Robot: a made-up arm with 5 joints. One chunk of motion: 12 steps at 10 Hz.
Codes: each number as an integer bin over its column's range. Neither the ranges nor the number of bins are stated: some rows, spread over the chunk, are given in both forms.
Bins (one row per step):
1: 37 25 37 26 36
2: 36 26 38 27 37
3: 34 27 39 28 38
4: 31 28 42 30 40
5: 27 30 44 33 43
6: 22 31 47 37 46
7: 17 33 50 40 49
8: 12 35 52 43 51
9: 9 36 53 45 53
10: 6 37 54 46 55
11: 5 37 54 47 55
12: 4 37 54 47 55
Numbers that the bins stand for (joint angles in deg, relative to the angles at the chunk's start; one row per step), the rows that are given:
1: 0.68 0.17 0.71 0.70 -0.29
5: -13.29 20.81 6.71 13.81 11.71
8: -34.24 41.44 13.57 32.54 25.43
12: -45.41 49.70 15.29 40.03 32.29
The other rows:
2: -0.71 4.30 1.57 2.57 1.43
3: -3.51 8.43 2.43 4.44 3.14
4: -7.70 12.56 5.00 8.19 6.57
6: -20.27 24.94 9.29 21.30 16.86
7: -27.25 33.19 11.86 26.92 22.00
9: -38.43 45.57 14.43 36.29 28.86
10: -42.62 49.70 15.29 38.16 32.29
11: -44.02 49.70 15.29 40.03 32.29

